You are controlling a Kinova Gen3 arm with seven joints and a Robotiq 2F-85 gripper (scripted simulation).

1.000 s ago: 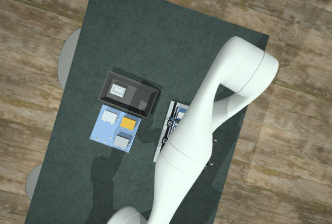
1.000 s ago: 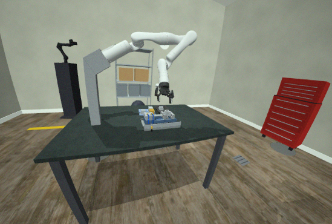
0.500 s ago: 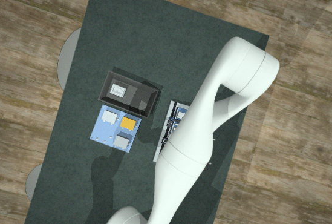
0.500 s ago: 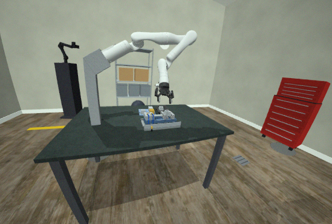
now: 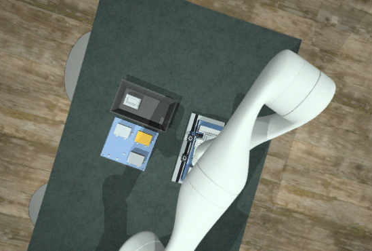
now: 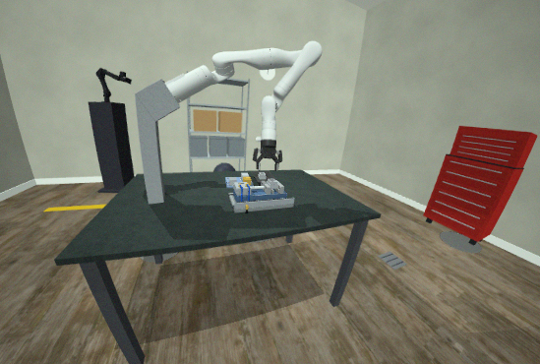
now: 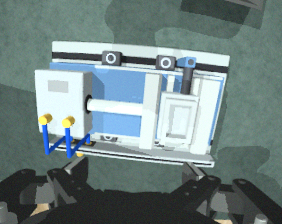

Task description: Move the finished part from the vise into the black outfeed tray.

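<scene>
Now: the vise 140 mm below my hand, 30 mm behind it and 20 mm to the left of it. Also, from my hand: light blue fixture plate: 310 mm to the left, 180 mm below, 130 mm behind; then orange block: 270 mm to the left, 150 mm below, 80 mm behind.
</scene>
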